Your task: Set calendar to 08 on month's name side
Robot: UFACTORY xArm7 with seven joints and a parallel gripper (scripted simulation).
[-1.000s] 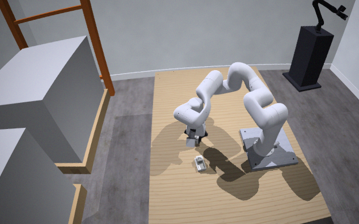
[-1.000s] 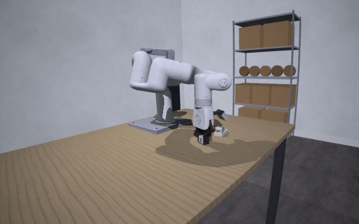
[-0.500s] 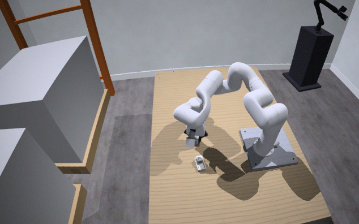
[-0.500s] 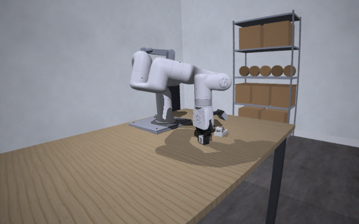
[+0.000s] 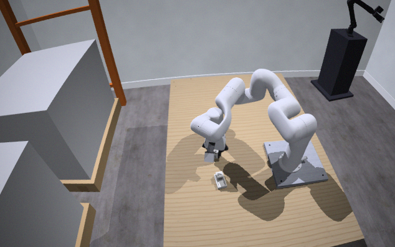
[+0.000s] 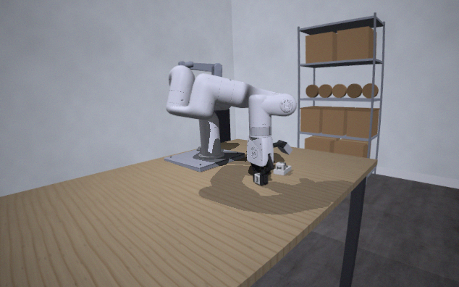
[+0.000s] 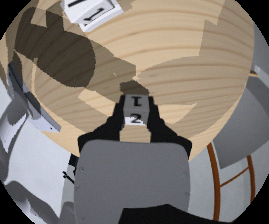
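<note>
The white digit cube is right at my hand. The rest, counted from my hand: white tray: 16 cm to the left, 2 cm below, 2 cm ahead.
</note>
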